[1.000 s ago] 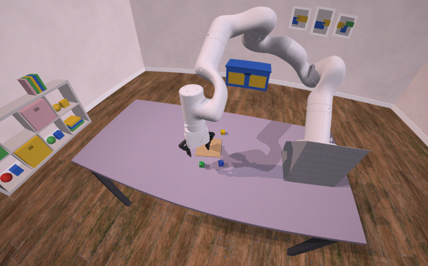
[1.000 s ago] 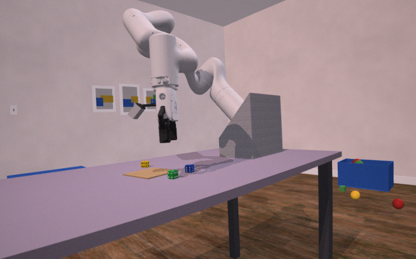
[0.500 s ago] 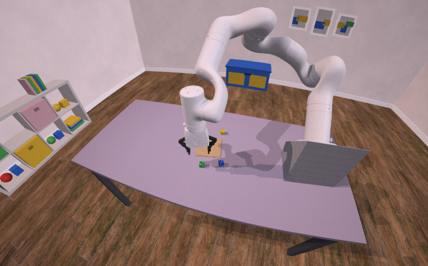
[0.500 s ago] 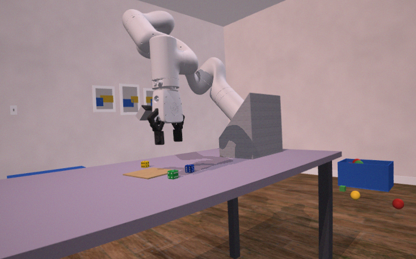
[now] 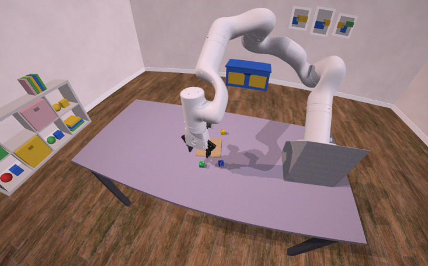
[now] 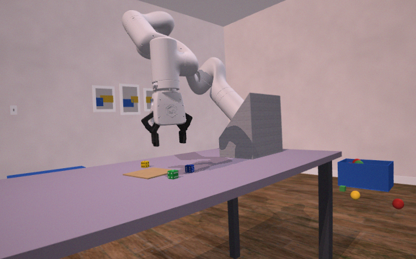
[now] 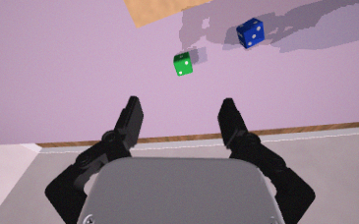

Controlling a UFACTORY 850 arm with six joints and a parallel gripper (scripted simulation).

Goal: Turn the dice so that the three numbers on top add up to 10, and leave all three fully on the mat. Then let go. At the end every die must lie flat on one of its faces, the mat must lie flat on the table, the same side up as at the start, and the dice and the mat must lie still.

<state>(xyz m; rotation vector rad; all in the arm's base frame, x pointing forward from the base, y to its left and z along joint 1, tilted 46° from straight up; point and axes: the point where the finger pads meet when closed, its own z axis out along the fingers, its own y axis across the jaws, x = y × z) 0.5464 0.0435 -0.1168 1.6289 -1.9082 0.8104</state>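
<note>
Now: hand 10 mm past the green die and 100 mm above it. From my hand the other things lie so: blue die: 100 mm behind, 30 mm to the right, 100 mm below; then tan mat: 10 mm behind, 140 mm to the right, 110 mm below; then yellow die: 60 mm behind, 270 mm to the right, 100 mm below.
</note>
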